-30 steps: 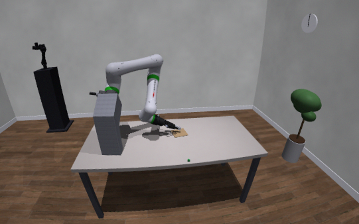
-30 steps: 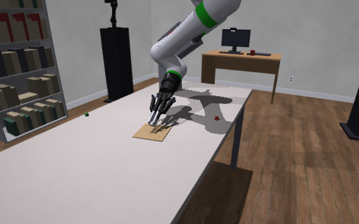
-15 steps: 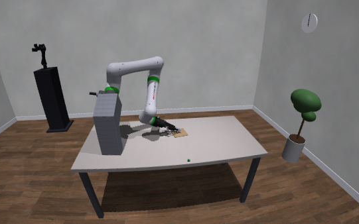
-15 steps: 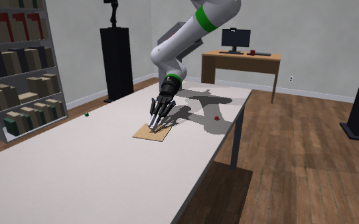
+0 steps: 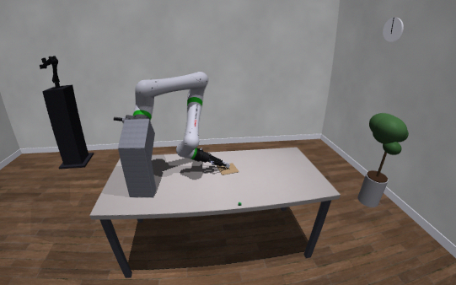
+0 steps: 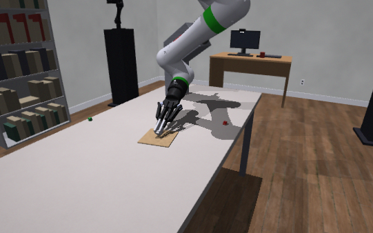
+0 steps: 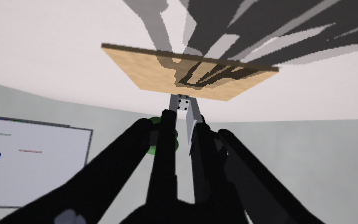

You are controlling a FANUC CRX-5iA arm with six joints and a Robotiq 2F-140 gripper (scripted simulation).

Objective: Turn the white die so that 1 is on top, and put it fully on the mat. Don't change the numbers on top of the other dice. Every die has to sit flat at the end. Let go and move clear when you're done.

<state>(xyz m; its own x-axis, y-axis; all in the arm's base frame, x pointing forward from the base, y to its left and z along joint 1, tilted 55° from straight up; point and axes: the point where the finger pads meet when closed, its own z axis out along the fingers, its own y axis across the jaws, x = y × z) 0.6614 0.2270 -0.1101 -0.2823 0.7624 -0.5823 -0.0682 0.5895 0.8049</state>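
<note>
The white die lies 2 cm below my hand and 2 cm ahead of it. Round my hand: red die (24 cm to the left, 23 cm behind, 4 cm below); then tan mat (4 cm below, 2 cm ahead); then green die (44 cm to the right, 4 cm below).
</note>
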